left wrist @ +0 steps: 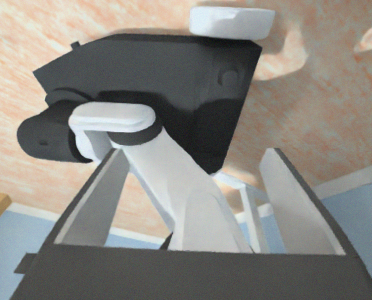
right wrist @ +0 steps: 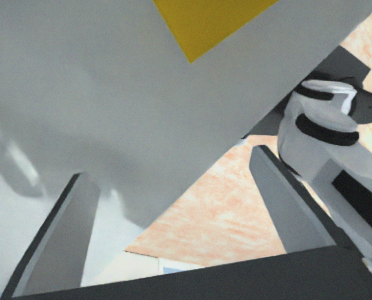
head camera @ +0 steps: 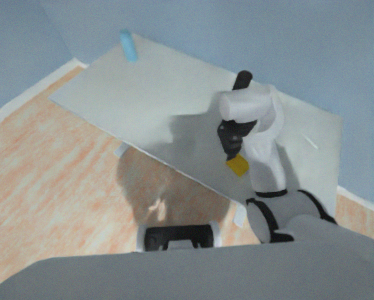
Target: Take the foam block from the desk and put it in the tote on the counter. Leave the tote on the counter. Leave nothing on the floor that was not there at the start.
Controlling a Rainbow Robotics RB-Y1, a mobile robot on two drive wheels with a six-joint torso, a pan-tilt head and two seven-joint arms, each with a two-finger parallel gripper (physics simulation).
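Where they show: left gripper, fingertip midpoint: (left wrist: 192, 156); right gripper, fingertip midpoint: (right wrist: 172, 169) (head camera: 224, 146); robot's base at its link origin: (head camera: 179, 236).
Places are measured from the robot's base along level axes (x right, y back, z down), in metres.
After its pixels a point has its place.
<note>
A yellow foam block (head camera: 238, 165) @(z -0.766, x 0.265, y -0.319 m) (right wrist: 212, 22) @(z -0.766, x 0.256, y -0.333 m) lies on the pale desk (head camera: 105, 95) @(z -0.721, x -0.405, y -0.775 m) (right wrist: 100, 75) @(z -0.721, x 0.197, y -0.447 m), near its front edge in the head view and cut off by the top edge of the right wrist view. My right gripper (head camera: 231, 154) (right wrist: 172, 169) @(z -0.860, x 0.181, y -0.365 m) is open and empty above the desk. In the head view it overlaps the block's upper left side; in the right wrist view the block lies outside the space between the fingers. My left gripper (left wrist: 192, 156) @(z -0.513, x -0.209, y 0.075 m) is open and empty over the floor, beside my base. The tote and the counter do not show.
A light blue cylinder (head camera: 128, 46) @(z -0.822, x -0.281, y -1.065 m) stands near the desk's far left corner. The desk's feet (head camera: 239, 215) stick out below its front edge. My dark wheeled base (left wrist: 150, 70) @(z -0.169, x -0.162, y 0.199 m) shows below the left wrist. Blue walls (head camera: 300, 40) @(z -0.990, x 0.601, y -0.867 m) border the desk's far side.
</note>
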